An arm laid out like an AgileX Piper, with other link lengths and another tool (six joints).
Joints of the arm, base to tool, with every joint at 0 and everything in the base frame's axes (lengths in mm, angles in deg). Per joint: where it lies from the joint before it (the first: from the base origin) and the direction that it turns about. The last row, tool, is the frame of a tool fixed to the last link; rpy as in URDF.
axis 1: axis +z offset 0 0 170.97
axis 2: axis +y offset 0 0 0
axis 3: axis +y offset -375.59 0 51.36
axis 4: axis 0.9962 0 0.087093 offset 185.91 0 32.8
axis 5: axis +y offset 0 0 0
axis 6: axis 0.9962 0 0.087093 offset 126.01 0 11.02
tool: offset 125.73 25 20.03 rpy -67.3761 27.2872 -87.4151
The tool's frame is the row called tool.
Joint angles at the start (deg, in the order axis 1, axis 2, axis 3, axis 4, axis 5, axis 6):
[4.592 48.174 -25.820 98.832 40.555 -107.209]
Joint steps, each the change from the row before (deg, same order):
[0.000 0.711 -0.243 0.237 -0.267 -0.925]
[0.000 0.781 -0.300 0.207 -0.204 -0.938]
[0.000 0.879 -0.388 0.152 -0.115 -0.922]
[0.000 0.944 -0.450 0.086 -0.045 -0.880]
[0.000 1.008 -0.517 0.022 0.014 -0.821]
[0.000 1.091 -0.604 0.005 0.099 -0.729]
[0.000 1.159 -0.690 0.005 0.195 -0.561]
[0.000 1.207 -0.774 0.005 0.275 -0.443]
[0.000 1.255 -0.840 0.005 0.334 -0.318]
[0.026 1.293 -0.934 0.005 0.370 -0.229]
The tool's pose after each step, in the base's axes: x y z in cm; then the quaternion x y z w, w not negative. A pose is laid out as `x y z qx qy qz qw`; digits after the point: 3 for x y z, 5 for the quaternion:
13.761 19.338 42.026 -0.50363 0.42818 -0.16578 0.73181
14.206 19.309 41.996 -0.50659 0.42707 -0.16927 0.72960
14.673 19.310 41.984 -0.51004 0.42552 -0.17213 0.72744
15.150 19.337 41.978 -0.51388 0.42369 -0.17440 0.72526
15.643 19.385 41.978 -0.51800 0.42168 -0.17610 0.72308
16.161 19.461 42.010 -0.52195 0.41974 -0.17681 0.72120
16.699 19.567 42.086 -0.52526 0.41827 -0.17616 0.71980
17.252 19.697 42.205 -0.52808 0.41694 -0.17458 0.71890
17.827 19.846 42.350 -0.53039 0.41600 -0.17210 0.71834
18.421 20.015 42.535 -0.53234 0.41498 -0.16904 0.71822

